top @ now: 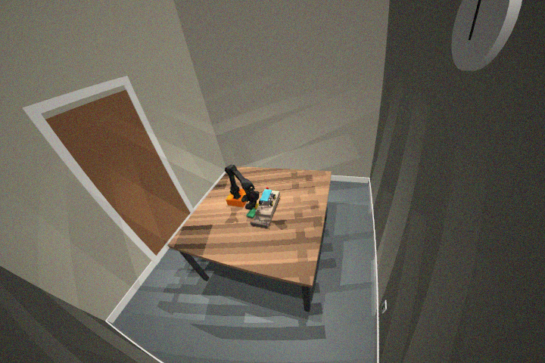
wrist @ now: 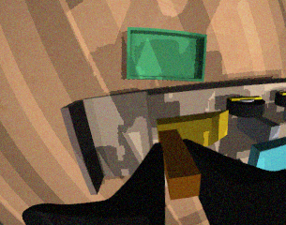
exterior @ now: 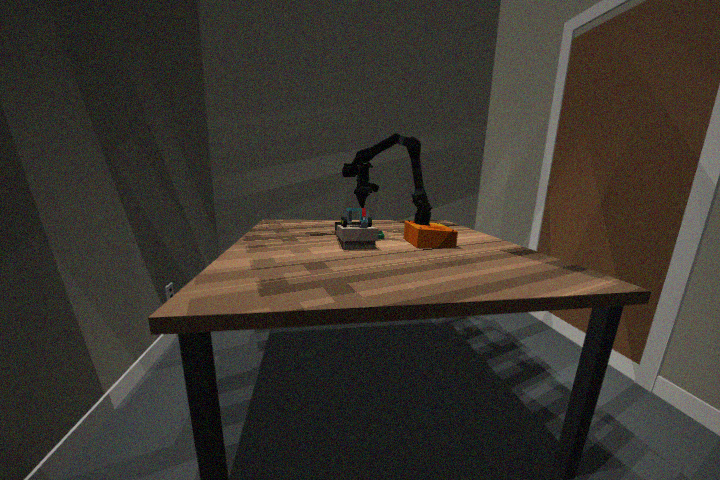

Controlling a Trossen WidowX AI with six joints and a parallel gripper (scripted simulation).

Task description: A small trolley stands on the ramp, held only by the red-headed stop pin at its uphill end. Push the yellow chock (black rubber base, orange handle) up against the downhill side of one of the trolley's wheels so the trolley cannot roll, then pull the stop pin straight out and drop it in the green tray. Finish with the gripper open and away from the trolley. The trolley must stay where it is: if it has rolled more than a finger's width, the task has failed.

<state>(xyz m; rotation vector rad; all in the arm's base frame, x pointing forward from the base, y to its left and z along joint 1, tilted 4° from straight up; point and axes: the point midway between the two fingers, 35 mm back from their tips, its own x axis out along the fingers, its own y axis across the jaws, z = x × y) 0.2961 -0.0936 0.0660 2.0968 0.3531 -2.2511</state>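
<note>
Right now my gripper tip is 250 mm to the right of the red-headed stop pin, 10 mm past it and 10 mm above it. Round my gripper tip: trolley: 160 mm to the left, 30 mm below, 20 mm ahead; then yellow chock: 20 mm to the left; then green tray: 150 mm below, 80 mm behind, 20 mm to the left.
</note>
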